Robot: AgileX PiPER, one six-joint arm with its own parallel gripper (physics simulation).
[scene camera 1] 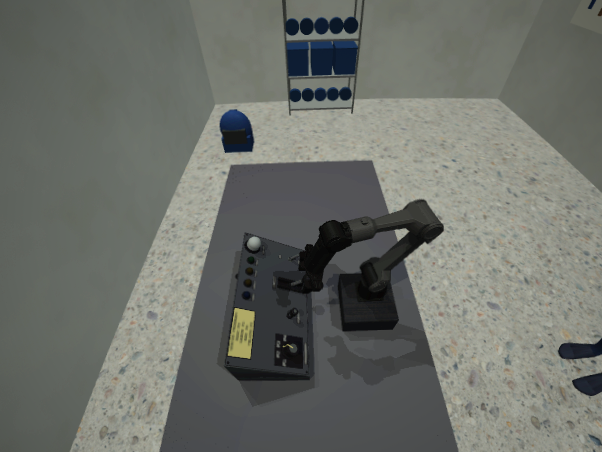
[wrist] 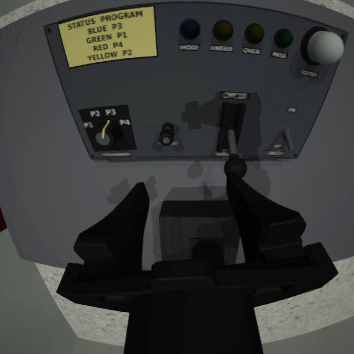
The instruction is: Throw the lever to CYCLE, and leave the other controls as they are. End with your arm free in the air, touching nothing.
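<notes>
The lever (wrist: 232,145) has a dark ball knob (wrist: 235,167) and leans to the lower end of its slot (wrist: 225,120) (scene camera 1: 284,283), away from the CYCLE label (wrist: 234,95) at the upper end. My gripper (scene camera 1: 303,273) (wrist: 185,185) is open, in front of the panel's lower edge. In the wrist view its right fingertip overlaps the knob's lower left side; I cannot tell whether they touch. The knob is not between the fingers. In the scene view the gripper partly hides the lever.
The control panel (scene camera 1: 267,325) (wrist: 185,75) also bears a rotary selector (scene camera 1: 293,348) (wrist: 104,136) near P3, a small black control (scene camera 1: 292,313) (wrist: 166,135), a toggle switch (wrist: 287,137), several lamps and a white dome (scene camera 1: 254,244) (wrist: 325,47). The arm's base (scene camera 1: 367,315) stands beside it.
</notes>
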